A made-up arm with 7 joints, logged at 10 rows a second.
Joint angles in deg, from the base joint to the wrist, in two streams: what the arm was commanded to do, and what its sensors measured. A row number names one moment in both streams.
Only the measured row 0 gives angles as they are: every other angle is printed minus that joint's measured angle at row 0.
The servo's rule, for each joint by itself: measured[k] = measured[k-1] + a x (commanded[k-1-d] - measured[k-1]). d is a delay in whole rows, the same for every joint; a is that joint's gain. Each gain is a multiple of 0.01, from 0.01 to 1. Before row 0 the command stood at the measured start. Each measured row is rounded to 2 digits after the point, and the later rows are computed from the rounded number. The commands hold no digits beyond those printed.
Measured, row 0: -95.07, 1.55, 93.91, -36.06, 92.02, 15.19, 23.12
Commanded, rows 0 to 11: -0.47, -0.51, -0.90, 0.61, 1.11, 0.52, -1.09; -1.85, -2.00, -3.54, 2.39, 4.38, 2.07, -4.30; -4.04, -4.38, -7.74, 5.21, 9.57, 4.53, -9.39; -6.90, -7.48, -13.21, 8.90, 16.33, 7.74, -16.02; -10.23, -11.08, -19.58, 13.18, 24.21, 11.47, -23.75; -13.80, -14.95, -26.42, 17.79, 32.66, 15.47, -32.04; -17.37, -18.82, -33.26, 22.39, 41.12, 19.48, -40.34; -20.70, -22.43, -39.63, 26.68, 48.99, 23.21, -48.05; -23.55, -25.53, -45.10, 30.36, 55.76, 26.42, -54.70; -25.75, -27.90, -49.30, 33.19, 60.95, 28.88, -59.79; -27.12, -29.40, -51.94, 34.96, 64.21, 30.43, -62.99; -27.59, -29.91, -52.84, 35.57, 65.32, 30.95, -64.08
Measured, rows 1 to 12: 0.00, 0.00, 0.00, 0.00, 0.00, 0.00, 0.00; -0.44, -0.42, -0.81, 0.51, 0.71, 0.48, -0.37; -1.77, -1.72, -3.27, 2.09, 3.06, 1.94, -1.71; -3.90, -3.90, -7.29, 4.71, 7.23, 4.32, -4.32; -6.72, -6.84, -12.62, 8.23, 13.05, 7.47, -8.30; -10.02, -10.32, -18.88, 12.39, 20.19, 11.15, -13.55; -13.57, -14.12, -25.67, 16.93, 28.17, 15.12, -19.84; -17.14, -17.97, -32.50, 21.52, 36.46, 19.13, -26.81; -20.49, -21.63, -38.92, 25.85, 44.48, 22.88, -34.03; -23.37, -24.83, -44.48, 29.64, 51.70, 26.14, -41.06; -25.61, -27.35, -48.82, 32.62, 57.62, 28.66, -47.43; -27.03, -29.03, -51.63, 34.59, 61.84, 30.29, -52.72
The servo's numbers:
d 1
a 0.94 0.82 0.90 0.84 0.64 0.92 0.34

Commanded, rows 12 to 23: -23.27, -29.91, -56.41, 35.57, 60.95, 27.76, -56.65; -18.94, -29.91, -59.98, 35.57, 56.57, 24.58, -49.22; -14.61, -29.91, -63.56, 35.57, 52.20, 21.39, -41.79; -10.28, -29.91, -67.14, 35.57, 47.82, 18.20, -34.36; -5.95, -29.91, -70.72, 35.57, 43.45, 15.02, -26.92; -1.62, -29.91, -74.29, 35.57, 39.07, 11.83, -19.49; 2.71, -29.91, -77.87, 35.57, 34.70, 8.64, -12.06; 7.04, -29.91, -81.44, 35.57, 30.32, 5.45, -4.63; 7.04, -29.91, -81.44, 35.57, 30.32, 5.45, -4.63; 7.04, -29.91, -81.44, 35.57, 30.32, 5.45, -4.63; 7.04, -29.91, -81.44, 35.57, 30.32, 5.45, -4.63; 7.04, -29.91, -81.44, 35.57, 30.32, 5.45, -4.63
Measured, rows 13 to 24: -27.56, -29.75, -52.72, 35.41, 64.07, 30.90, -56.58; -23.53, -29.88, -56.04, 35.54, 62.07, 28.01, -56.60; -19.22, -29.90, -59.59, 35.57, 58.55, 24.85, -54.09; -14.89, -29.91, -63.16, 35.57, 54.49, 21.67, -49.91; -10.56, -29.91, -66.74, 35.57, 50.22, 18.48, -44.62; -6.23, -29.91, -70.32, 35.57, 45.89, 15.30, -38.60; -1.90, -29.91, -73.89, 35.57, 41.53, 12.11, -32.10; 2.43, -29.91, -77.47, 35.57, 37.16, 8.92, -25.29; 6.76, -29.91, -81.04, 35.57, 32.78, 5.73, -18.27; 7.02, -29.91, -81.40, 35.57, 31.21, 5.47, -13.63; 7.04, -29.91, -81.44, 35.57, 30.64, 5.45, -10.57; 7.04, -29.91, -81.44, 35.57, 30.44, 5.45, -8.55
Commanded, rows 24 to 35: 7.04, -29.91, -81.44, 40.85, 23.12, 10.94, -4.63; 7.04, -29.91, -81.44, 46.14, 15.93, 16.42, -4.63; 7.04, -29.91, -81.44, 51.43, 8.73, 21.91, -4.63; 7.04, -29.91, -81.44, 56.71, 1.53, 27.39, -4.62; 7.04, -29.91, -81.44, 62.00, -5.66, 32.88, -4.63; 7.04, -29.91, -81.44, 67.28, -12.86, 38.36, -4.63; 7.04, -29.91, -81.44, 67.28, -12.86, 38.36, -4.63; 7.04, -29.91, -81.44, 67.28, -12.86, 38.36, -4.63; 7.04, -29.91, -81.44, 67.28, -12.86, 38.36, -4.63; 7.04, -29.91, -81.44, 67.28, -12.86, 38.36, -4.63; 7.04, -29.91, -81.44, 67.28, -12.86, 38.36, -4.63; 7.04, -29.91, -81.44, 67.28, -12.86, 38.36, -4.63
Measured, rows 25 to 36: 7.04, -29.91, -81.44, 35.57, 30.36, 5.45, -7.22; 7.04, -29.91, -81.44, 40.01, 25.73, 10.50, -6.34; 7.04, -29.91, -81.44, 45.16, 19.46, 15.95, -5.76; 7.04, -29.91, -81.44, 50.43, 12.59, 21.43, -5.38; 7.04, -29.91, -81.44, 55.71, 5.51, 26.91, -5.12; 7.04, -29.91, -81.44, 60.99, -1.64, 32.40, -4.95; 7.04, -29.91, -81.44, 66.27, -8.82, 37.88, -4.84; 7.04, -29.91, -81.44, 67.12, -11.41, 38.32, -4.77; 7.04, -29.91, -81.44, 67.25, -12.34, 38.36, -4.72; 7.04, -29.91, -81.44, 67.28, -12.67, 38.36, -4.69; 7.04, -29.91, -81.44, 67.28, -12.79, 38.36, -4.67; 7.04, -29.91, -81.44, 67.28, -12.83, 38.36, -4.66
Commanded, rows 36 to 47: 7.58, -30.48, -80.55, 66.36, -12.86, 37.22, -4.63; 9.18, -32.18, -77.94, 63.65, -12.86, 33.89, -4.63; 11.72, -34.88, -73.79, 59.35, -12.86, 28.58, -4.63; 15.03, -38.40, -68.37, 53.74, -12.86, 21.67, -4.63; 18.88, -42.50, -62.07, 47.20, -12.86, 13.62, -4.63; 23.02, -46.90, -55.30, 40.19, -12.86, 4.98, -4.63; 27.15, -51.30, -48.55, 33.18, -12.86, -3.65, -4.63; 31.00, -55.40, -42.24, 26.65, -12.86, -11.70, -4.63; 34.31, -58.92, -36.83, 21.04, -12.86, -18.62, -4.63; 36.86, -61.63, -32.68, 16.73, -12.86, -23.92, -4.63; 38.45, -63.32, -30.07, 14.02, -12.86, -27.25, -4.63; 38.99, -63.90, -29.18, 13.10, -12.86, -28.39, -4.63
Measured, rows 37 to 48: 7.04, -29.91, -81.44, 67.28, -12.85, 38.36, -4.65; 7.55, -30.38, -80.64, 66.51, -12.86, 37.31, -4.64; 9.08, -31.86, -78.21, 64.11, -12.86, 34.16, -4.64; 11.56, -34.34, -74.23, 60.11, -12.86, 29.03, -4.64; 14.82, -37.67, -68.96, 54.76, -12.86, 22.26, -4.64; 18.64, -41.63, -62.76, 48.41, -12.86, 14.31, -4.64; 22.76, -45.95, -56.05, 41.51, -12.86, 5.73, -4.64; 26.89, -50.34, -49.30, 34.51, -12.86, -2.90, -4.64; 30.75, -54.49, -42.95, 27.91, -12.86, -11.00, -4.64; 34.10, -58.12, -37.44, 22.14, -12.86, -18.01, -4.64; 36.69, -61.00, -33.16, 17.60, -12.86, -23.45, -4.64; 38.34, -62.90, -30.38, 14.59, -12.86, -26.95, -4.64
